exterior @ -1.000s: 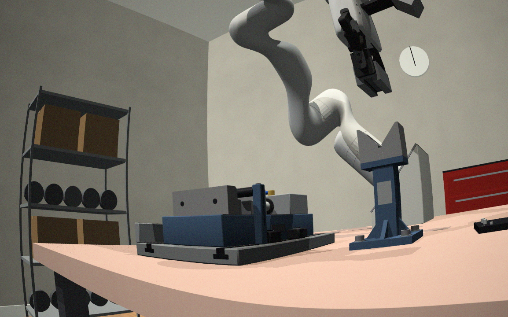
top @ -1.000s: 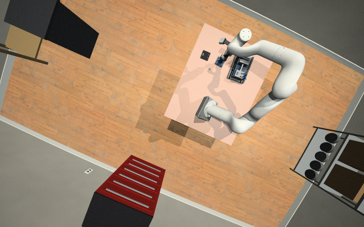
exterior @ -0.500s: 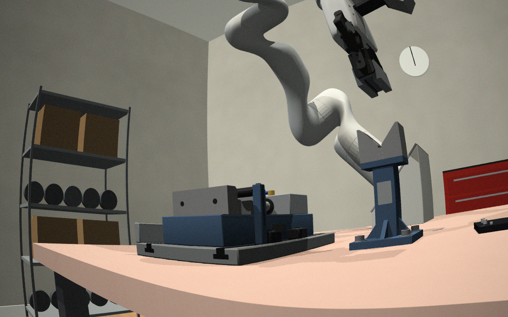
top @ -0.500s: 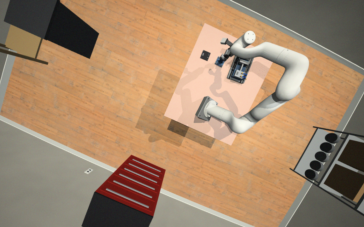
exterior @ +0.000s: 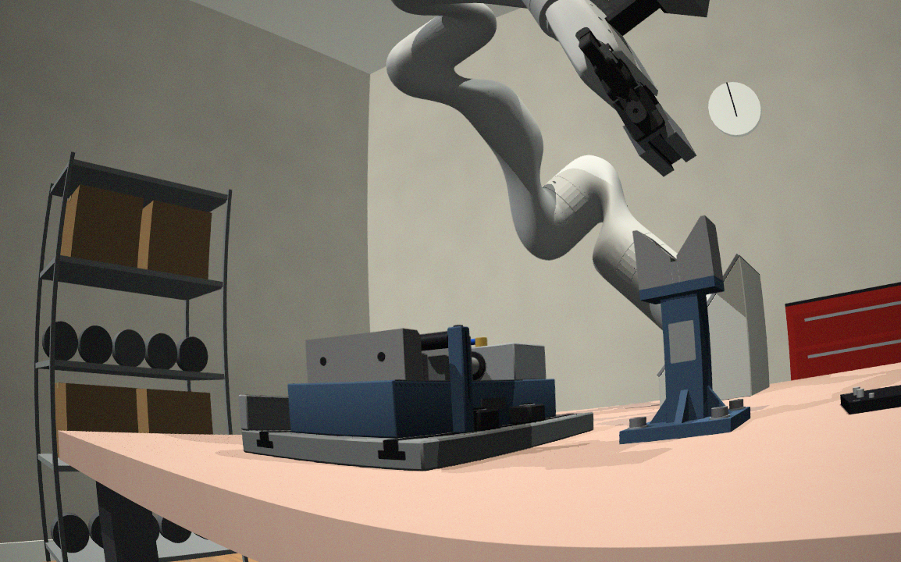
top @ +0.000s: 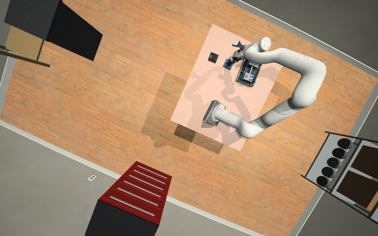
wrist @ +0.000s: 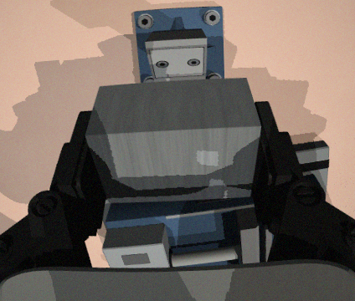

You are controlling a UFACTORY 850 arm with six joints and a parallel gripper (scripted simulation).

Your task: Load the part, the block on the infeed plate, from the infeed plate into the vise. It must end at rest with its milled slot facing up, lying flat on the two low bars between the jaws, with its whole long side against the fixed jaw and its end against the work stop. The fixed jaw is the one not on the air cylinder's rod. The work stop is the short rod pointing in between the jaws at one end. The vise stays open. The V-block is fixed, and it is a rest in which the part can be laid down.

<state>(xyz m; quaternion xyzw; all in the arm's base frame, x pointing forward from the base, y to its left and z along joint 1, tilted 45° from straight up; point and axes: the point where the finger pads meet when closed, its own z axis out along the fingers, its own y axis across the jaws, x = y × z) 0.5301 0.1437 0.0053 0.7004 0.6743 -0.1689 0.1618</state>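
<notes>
Right now the part is 20 mm below my hand. The rest, counted from my hand: cylinder rod: 10 mm ahead, 220 mm to the right, 170 mm below; then moving jaw: 60 mm ahead, 220 mm to the right, 170 mm below; then work stop rod: 100 mm ahead, 170 mm to the right, 160 mm below.
</notes>
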